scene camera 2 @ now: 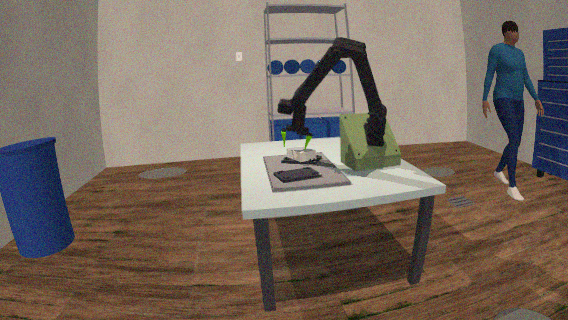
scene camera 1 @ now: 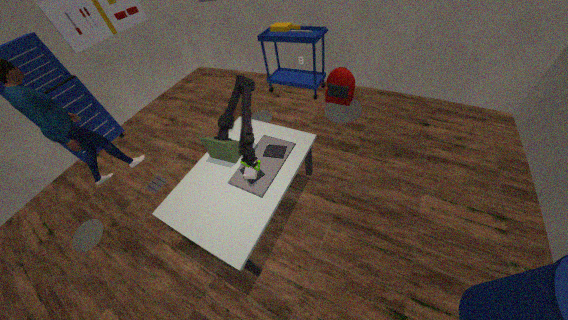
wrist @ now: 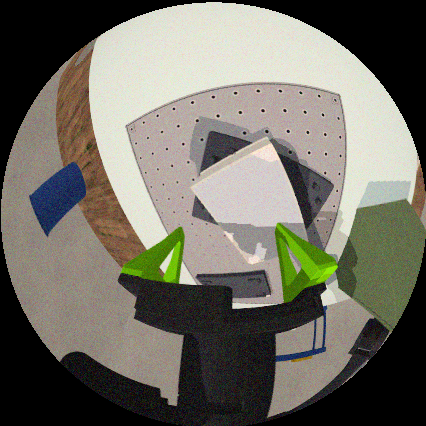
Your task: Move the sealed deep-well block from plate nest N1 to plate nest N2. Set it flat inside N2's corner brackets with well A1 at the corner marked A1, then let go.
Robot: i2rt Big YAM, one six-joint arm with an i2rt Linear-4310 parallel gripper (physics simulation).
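Frame: origin at the arm's base, x back, y left, z down, level; metres.
Where they show: gripper, fingertip midpoint: (scene camera 2: 294, 148) (scene camera 1: 253, 168) (wrist: 229, 229); arm's base at its link origin: (scene camera 2: 373, 135) (scene camera 1: 222, 139).
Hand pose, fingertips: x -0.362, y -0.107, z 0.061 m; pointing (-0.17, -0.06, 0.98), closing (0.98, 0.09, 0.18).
Things, the pixels of their top centre, and the offset from my fingertips. "*": a spot on its surface instead. Level surfaces: height alone.
- pale sealed block at its top centre: (wrist: 259, 220) (scene camera 2: 300, 149) (scene camera 1: 250, 168) dx +0.030, dy -0.004, dz +0.008 m
- dark plate nest at a spot on its surface: (wrist: 321, 191) * dx +0.113, dy -0.015, dz +0.050 m
- second dark nest at its top centre: (wrist: 234, 291) (scene camera 2: 297, 171) (scene camera 1: 274, 150) dx -0.021, dy +0.242, dz +0.044 m
- white table at its surface level: dz +0.075 m
The pale sealed block (scene camera 1: 249, 173) (scene camera 2: 301, 154) (wrist: 250, 190) rests on a dark plate nest (scene camera 2: 316, 160) (wrist: 321, 191), apparently N1. In the wrist view its edges look turned against the nest's; I cannot tell whether it is tilted. The second dark nest (scene camera 1: 275, 151) (scene camera 2: 297, 174) (wrist: 235, 284), apparently N2, lies on the same board. Its A1 mark and corner brackets are too small to read. My gripper (scene camera 1: 251, 168) (scene camera 2: 295, 147) (wrist: 229, 229) is open, with green fingers apart just above the block, nothing between them. The block's well A1 does not show.
Both nests lie on a grey perforated board (scene camera 1: 263, 188) (scene camera 2: 334, 181) (wrist: 160, 160) on the white table (scene camera 1: 215, 215) (scene camera 2: 400, 187) (wrist: 150, 65). A green slanted housing (scene camera 1: 220, 150) (scene camera 2: 370, 150) (wrist: 390, 250) stands beside the arm's base. A person (scene camera 1: 45, 115) (scene camera 2: 510, 85) is in the room, away from the table.
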